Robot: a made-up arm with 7 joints. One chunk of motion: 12 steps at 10 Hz.
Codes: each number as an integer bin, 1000 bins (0 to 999) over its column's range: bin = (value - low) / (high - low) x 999, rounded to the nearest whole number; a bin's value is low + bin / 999 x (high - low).
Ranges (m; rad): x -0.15..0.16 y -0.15..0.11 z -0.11..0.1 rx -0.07..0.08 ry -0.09..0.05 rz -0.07..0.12
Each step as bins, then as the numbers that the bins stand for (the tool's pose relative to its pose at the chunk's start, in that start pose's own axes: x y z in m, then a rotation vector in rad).
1 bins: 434 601 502 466 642 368
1 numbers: -0.0153 0.0064 -0.0045 0.0000 0.0000 0.0000
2 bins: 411 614 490 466 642 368
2 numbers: -0.0225 0.0098 -0.0070 0.0000 0.0000 0.0000
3 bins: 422 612 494 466 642 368
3 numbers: -0.0190 0.0093 -0.0062 0.0000 0.0000 0.0000
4 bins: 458 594 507 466 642 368
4 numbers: -0.0079 0.0046 -0.0034 0.0000 0.0000 0.0000
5 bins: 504 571 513 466 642 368
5 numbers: 0.0064 -0.0014 -0.0022 0.0000 0.0000 0.0000
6 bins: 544 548 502 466 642 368
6 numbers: 0.0188 -0.0074 -0.0045 0.0000 0.0000 0.0000
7 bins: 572 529 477 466 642 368
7 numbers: 0.0275 -0.0123 -0.0097 0.0000 0.0000 0.0000
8 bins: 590 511 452 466 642 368
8 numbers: 0.0331 -0.0170 -0.0150 0.0000 0.0000 0.0000
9 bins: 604 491 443 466 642 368
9 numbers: 0.0374 -0.0222 -0.0169 0.0000 0.0000 0.0000
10 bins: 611 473 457 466 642 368
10 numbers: 0.0396 -0.0269 -0.0139 0.0000 0.0000 0.0000
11 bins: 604 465 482 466 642 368
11 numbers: 0.0374 -0.0290 -0.0087 0.0000 0.0000 0.0000
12 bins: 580 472 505 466 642 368
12 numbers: 0.0300 -0.0272 -0.0038 0.0000 0.0000 0.0000
